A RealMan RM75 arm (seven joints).
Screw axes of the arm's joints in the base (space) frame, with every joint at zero. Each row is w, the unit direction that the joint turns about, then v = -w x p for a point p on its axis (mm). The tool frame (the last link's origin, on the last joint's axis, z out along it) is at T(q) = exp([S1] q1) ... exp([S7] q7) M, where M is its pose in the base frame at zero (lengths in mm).
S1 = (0, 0, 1, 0, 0, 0)
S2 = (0, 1, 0, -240.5, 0, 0)
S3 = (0, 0, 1, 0, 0, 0)
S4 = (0, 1, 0, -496.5, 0, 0)
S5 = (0, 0, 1, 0, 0, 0)
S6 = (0, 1, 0, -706.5, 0, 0)
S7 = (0, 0, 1, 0, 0, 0)
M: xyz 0 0 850.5 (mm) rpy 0 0 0 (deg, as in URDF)
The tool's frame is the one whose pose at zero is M.
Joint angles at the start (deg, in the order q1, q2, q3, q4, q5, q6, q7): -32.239, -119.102, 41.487, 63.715, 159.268, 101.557, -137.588
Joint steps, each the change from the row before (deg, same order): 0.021, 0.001, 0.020, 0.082, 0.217, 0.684, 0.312; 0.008, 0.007, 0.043, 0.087, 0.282, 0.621, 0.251; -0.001, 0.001, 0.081, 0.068, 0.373, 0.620, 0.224; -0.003, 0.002, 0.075, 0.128, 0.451, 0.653, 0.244; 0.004, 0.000, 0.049, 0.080, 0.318, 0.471, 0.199; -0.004, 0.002, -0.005, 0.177, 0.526, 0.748, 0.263
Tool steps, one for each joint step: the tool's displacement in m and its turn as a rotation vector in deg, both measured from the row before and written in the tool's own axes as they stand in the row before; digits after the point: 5 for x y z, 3 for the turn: -0.00159, 0.00070, -0.00024, -0.246, -0.615, 0.290; -0.00147, 0.00053, -0.00028, -0.144, -0.616, 0.242; -0.00157, 0.00049, -0.00016, -0.090, -0.710, 0.221; -0.00164, 0.00039, -0.00038, -0.018, -0.742, 0.234; -0.00124, 0.00029, -0.00022, -0.032, -0.537, 0.177; -0.00191, 0.00031, -0.00063, -0.023, -0.776, 0.182
